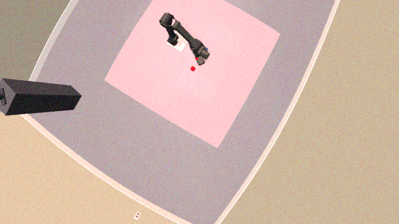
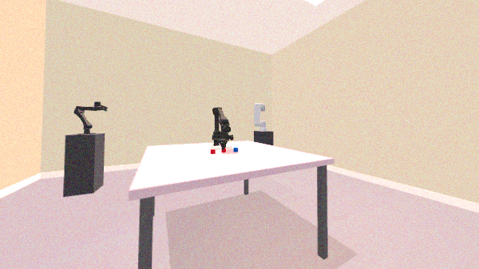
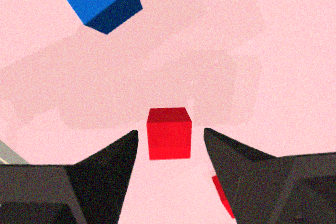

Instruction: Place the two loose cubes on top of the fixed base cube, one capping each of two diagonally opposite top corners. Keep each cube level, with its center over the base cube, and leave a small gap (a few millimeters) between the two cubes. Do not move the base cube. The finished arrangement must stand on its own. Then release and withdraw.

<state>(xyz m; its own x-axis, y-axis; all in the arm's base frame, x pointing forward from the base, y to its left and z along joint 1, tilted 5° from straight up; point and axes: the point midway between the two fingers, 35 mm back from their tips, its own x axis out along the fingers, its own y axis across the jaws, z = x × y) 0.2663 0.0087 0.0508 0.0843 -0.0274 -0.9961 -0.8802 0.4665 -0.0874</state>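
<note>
My gripper tip is 11 cm to the right of the blue cube, 1 cm short of it and 1 cm above it.
</note>
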